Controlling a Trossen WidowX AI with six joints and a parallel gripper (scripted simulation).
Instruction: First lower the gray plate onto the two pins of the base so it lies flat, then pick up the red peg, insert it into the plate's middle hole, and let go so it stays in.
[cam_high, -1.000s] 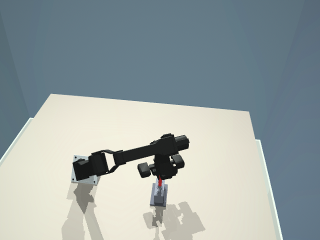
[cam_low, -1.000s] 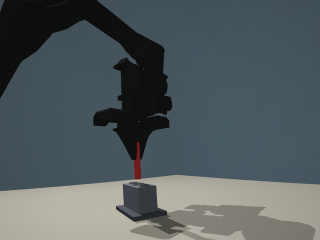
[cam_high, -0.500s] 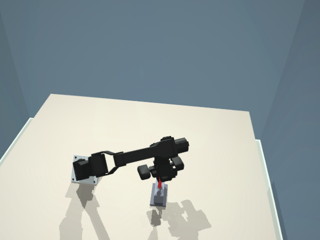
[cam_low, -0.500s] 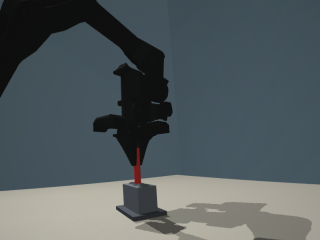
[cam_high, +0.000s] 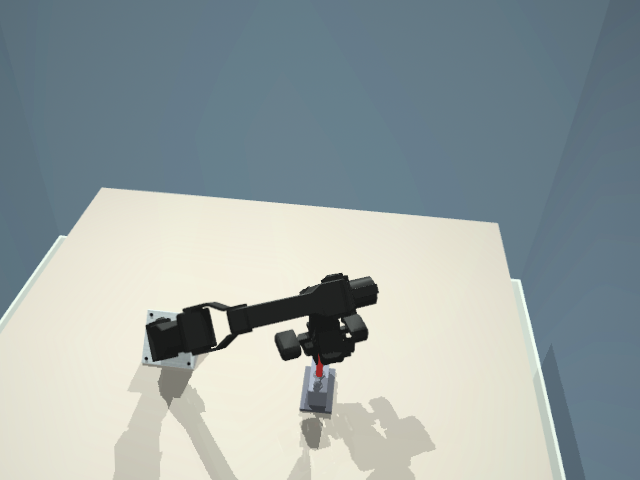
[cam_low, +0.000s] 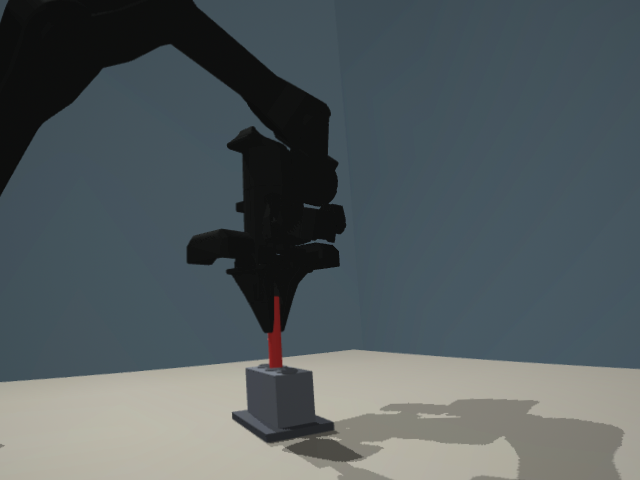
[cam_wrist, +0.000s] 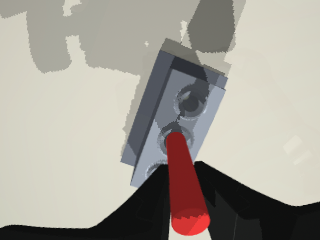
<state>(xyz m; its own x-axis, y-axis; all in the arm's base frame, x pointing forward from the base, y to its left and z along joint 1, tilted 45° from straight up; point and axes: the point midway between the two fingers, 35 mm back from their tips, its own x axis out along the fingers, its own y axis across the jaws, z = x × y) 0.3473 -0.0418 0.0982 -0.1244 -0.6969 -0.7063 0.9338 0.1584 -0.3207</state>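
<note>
Now: the red peg right at my gripper tip. From my gripper tip the other things lie so: dark base (9 cm below); then gray plate (5 cm below).
</note>
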